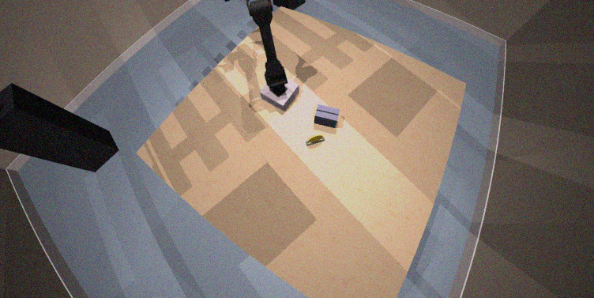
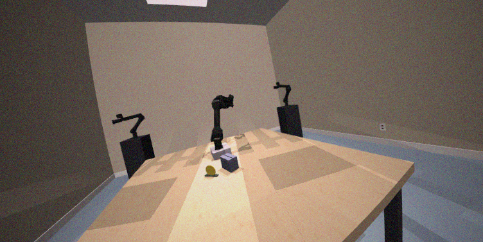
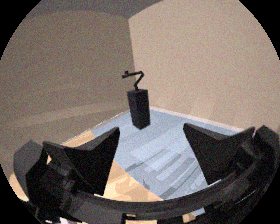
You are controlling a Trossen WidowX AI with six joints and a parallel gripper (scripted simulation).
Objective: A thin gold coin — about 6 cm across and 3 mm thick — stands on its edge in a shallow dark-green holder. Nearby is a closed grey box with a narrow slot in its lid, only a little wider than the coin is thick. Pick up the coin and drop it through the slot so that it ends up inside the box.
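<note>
Right now the gold coin is 760 mm ahead of my gripper tip, 330 mm below it and 120 mm to the right of it.
</note>
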